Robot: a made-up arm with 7 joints.
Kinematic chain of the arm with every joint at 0, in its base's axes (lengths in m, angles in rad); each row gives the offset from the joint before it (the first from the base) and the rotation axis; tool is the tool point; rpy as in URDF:
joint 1: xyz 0 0 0.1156 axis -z
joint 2: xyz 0 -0.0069 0.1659 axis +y
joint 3: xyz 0 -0.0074 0.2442 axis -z
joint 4: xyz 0 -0.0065 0.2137 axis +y
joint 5: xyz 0 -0.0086 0.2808 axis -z
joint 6: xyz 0 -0.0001 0.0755 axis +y
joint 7: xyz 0 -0.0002 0.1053 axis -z
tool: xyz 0 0 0 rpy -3.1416 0 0
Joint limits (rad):
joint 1: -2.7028..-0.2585
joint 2: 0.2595..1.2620
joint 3: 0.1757..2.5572
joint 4: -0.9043..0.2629
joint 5: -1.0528..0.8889
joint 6: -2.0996..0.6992
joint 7: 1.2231..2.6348
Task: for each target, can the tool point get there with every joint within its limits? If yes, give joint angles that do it. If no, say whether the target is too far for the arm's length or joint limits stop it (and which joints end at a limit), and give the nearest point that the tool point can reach.
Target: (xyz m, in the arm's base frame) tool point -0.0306 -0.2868 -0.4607
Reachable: no: joint limits stop it (at a limit: joint 1, joint 2, joint 3, joint 4) | nearest point -0.6465 0.1219 0.2027 | short by 0.993 m
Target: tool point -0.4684 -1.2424 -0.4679
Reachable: no: too far | nearest point -0.7033 -0.0102 0.3107 | short by 1.476 m
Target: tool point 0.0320 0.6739 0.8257
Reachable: yes | joints -1.2007 0.9680 1.4358 -0.4649 -0.7293 -0.5840 1.8215
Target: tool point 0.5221 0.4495 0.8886
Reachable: yes | joints -0.7498 0.8623 1.5729 0.0712 0.1196 -0.1936 2.1644
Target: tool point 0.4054 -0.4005 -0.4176
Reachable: no: joint limits stop it (at a limit: joint 1, joint 2, joint 3, joint 4, joint 5) | nearest point 0.6182 0.2625 0.1998 | short by 0.931 m
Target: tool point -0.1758 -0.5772 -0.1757
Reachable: no: joint limits stop it (at a limit: joint 1, joint 2, joint 4) | nearest point -0.6638 0.0262 0.2852 | short by 0.903 m
